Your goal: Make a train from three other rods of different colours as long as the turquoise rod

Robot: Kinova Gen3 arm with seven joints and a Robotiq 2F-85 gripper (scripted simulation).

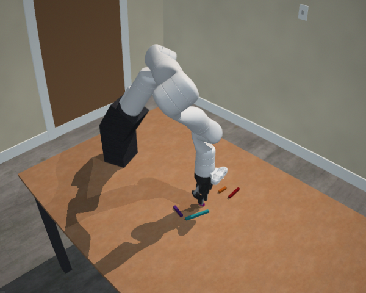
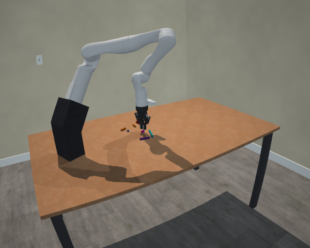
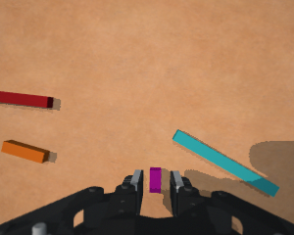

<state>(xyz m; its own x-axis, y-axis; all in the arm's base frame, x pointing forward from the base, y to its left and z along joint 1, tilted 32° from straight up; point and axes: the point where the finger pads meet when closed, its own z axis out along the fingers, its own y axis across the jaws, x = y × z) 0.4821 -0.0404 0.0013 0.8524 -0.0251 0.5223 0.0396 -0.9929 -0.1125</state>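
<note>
Now: the magenta rod 3 cm below my hand. Round my hand: turquoise rod (6 cm to the right, 3 cm below, 2 cm ahead); then purple rod (9 cm to the right, 5 cm behind, 3 cm below); then blue rod (8 cm to the left, 7 cm behind, 3 cm below).
</note>
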